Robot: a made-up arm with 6 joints.
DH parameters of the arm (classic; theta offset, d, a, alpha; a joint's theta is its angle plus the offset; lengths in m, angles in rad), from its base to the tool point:
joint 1: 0 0.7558 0.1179 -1.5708
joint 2: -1.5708 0 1.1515 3.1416
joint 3: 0 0 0.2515 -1.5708
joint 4: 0 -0.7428 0 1.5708
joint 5: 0 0 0 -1.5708
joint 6: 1.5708 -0.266 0 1.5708
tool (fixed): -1.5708 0 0 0
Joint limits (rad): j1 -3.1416..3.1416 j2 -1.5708..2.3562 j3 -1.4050..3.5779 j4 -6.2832..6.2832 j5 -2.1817..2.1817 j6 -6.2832..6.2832
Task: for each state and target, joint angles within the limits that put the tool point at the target. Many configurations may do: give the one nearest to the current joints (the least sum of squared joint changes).
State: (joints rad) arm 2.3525 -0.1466 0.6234 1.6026 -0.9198 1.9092
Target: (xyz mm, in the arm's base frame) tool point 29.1 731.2 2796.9
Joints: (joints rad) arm 1.7513 0.1580 1.0058 1.7883 -0.6632 1.9092
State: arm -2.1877 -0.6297 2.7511 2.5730 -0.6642 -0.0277
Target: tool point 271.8 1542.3 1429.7
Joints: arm -1.7996 -0.6320 2.3910 2.5265 -0.5877 -0.0277
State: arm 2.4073 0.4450 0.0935 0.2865 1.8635 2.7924
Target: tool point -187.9 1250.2 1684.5
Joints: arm 1.6834 0.3276 -0.5383 0.1952 2.0285 2.7924
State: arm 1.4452 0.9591 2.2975 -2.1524 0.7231 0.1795
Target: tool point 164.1 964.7 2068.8
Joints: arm 1.5751 1.2117 2.8668 -2.0931 0.8181 0.1795
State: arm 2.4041 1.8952 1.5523 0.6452 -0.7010 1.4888
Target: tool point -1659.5 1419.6 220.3
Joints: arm 2.4714 1.8658 1.5119 0.6567 -0.5281 1.4888
